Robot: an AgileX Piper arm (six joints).
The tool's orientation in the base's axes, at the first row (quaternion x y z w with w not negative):
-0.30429, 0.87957, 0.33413, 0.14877
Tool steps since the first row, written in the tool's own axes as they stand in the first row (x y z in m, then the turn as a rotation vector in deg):
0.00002, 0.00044, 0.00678, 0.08, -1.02, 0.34
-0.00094, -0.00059, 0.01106, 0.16, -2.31, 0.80
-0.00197, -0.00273, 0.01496, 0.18, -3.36, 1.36
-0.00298, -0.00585, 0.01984, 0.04, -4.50, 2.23
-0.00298, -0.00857, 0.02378, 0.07, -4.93, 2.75
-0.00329, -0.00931, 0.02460, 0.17, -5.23, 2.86
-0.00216, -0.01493, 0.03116, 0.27, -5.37, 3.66
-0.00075, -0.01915, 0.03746, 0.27, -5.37, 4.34
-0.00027, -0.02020, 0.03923, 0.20, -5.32, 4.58
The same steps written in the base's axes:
0.00010, 0.00485, -0.00476, 0.61, -0.41, -0.79
0.00174, 0.00756, -0.00796, 1.39, -0.89, -1.81
0.00412, 0.00939, -0.01140, 2.07, -1.14, -2.75
0.00717, 0.01130, -0.01605, 2.96, -1.17, -3.89
0.00912, 0.01236, -0.02029, 3.24, -1.08, -4.50
0.00988, 0.01261, -0.02112, 3.36, -1.23, -4.77
0.01296, 0.01325, -0.02924, 3.41, -0.81, -5.48
0.01492, 0.01441, -0.03661, 3.45, -0.35, -5.97
0.01532, 0.01478, -0.03865, 3.49, -0.13, -6.09

